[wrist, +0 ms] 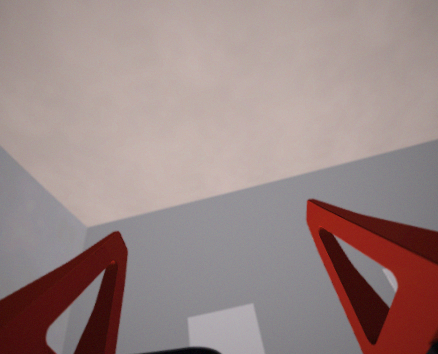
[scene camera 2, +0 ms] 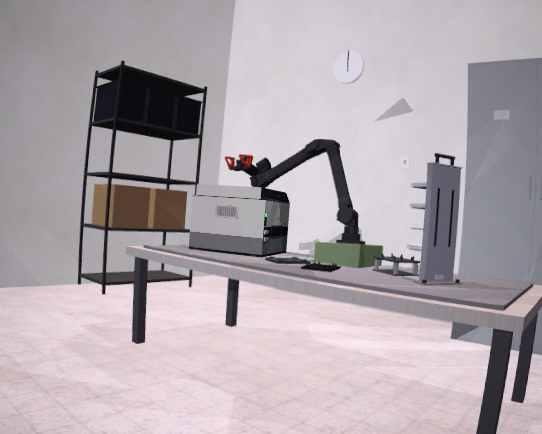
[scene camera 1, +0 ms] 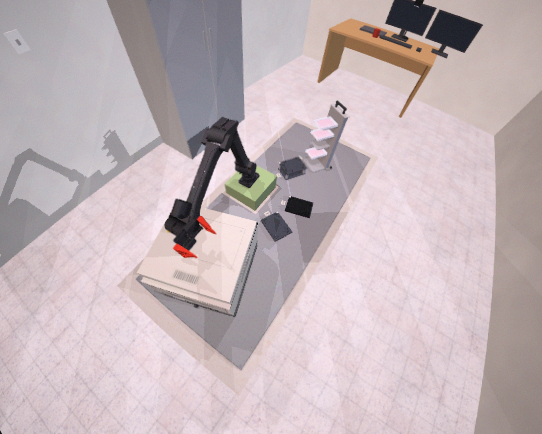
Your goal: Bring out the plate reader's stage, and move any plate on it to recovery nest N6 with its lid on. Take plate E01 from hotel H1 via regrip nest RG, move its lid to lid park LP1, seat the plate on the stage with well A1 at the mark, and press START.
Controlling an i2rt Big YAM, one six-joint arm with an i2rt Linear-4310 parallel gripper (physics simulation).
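Places are measured from the arm's base along level axes (x left, y back, z up), in millimetres.
Pixels of known places: gripper, fingertip midpoint: (wrist: pixel 214 226) (scene camera 2: pixel 232 156) (scene camera 1: pixel 206 244); arm's base, origin of the base link: (scene camera 2: pixel 350 243) (scene camera 1: pixel 249 179).
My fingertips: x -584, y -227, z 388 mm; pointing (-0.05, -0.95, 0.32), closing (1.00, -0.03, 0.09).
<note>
Ahead of a thing's pixels: the offset from my fingertips to its top centre. "spot": to the spot under its first point. Level surfaces: height alone.
My gripper (scene camera 1: pixel 205 245) (scene camera 2: pixel 237 161) (wrist: pixel 214 226) is open and empty, with its red fingers wide apart above the pale plate reader @[dx +25, dy +89, dz -155 mm] (scene camera 1: pixel 215 275) (scene camera 2: pixel 227 224). The wrist view faces the wall and ceiling. No stage shows sticking out of the reader; a small green light is lit on its dark front. The grey hotel (scene camera 1: pixel 338 134) (scene camera 2: pixel 441 220) stands upright at the far end, with several pink-topped plates on its shelves. A raised dark nest @[dx +880, dy +61, dz -404 mm] (scene camera 1: pixel 292 167) (scene camera 2: pixel 397 259) stands beside it. Two low dark holders @[spot: dx +424, dy -70, dz -468 mm] (scene camera 1: pixel 276 226) @[spot: dx +623, dy -126, dz -470 mm] (scene camera 1: pixel 299 207) lie nearer the reader. Their labels are too small to read.
The arm stands on a green block (scene camera 1: pixel 255 195) (scene camera 2: pixel 350 254) between the reader and the raised nest. All stand on a grey mat @[dz -480 mm] (scene camera 1: pixel 240 350) on the table. A black shelf rack (scene camera 2: pixel 106 260) stands beyond the table. A wooden desk (scene camera 1: pixel 345 31) with monitors stands far off.
</note>
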